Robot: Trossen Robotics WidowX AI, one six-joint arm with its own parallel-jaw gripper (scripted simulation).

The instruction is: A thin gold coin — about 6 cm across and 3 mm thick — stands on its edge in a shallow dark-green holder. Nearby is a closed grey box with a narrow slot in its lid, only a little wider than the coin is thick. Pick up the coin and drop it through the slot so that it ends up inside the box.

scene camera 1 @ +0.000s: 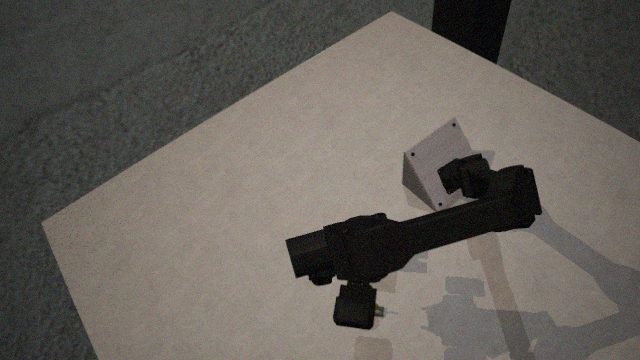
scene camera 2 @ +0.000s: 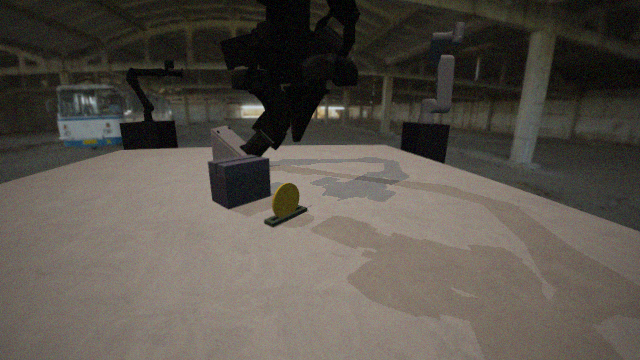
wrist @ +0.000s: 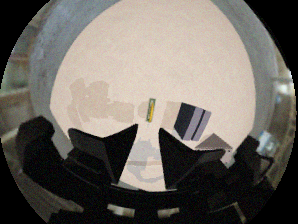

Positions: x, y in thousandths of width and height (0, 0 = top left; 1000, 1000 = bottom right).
my gripper: scene camera 1 565, 804; scene camera 2 449, 390; wrist 498, 574
